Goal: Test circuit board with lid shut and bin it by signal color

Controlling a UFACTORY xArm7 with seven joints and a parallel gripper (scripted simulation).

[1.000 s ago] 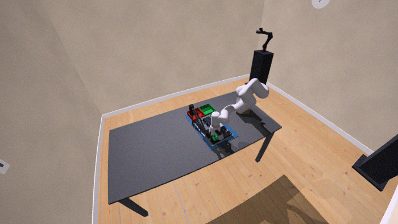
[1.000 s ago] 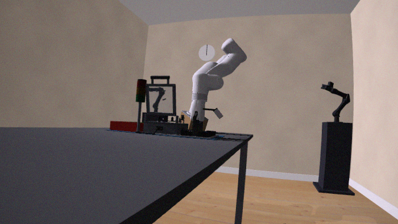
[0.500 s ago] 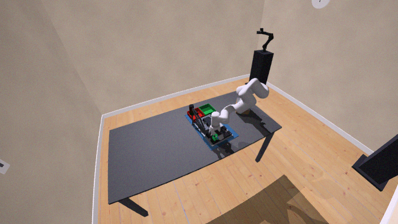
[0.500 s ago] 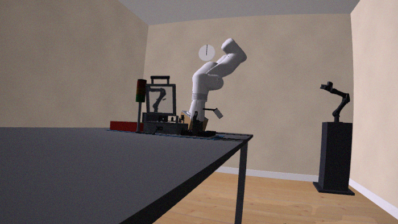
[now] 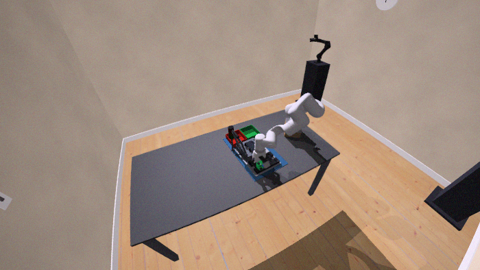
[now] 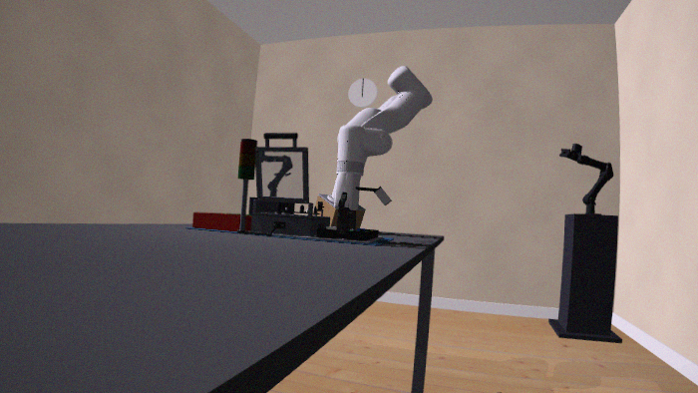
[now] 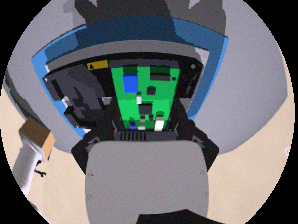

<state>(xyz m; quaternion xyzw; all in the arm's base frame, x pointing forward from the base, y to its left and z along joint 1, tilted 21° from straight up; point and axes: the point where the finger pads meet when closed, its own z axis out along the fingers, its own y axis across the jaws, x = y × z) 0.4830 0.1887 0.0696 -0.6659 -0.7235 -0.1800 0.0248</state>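
Now: hand 17 cm to the left of the tester plate, 4 cm below it and 2 cm past it. From my hand the other things lie so: green circuit board right at my hand; red bin 37 cm to the right, 5 cm ahead, 2 cm below; clear lid 16 cm to the right, 15 cm above, 10 cm ahead.
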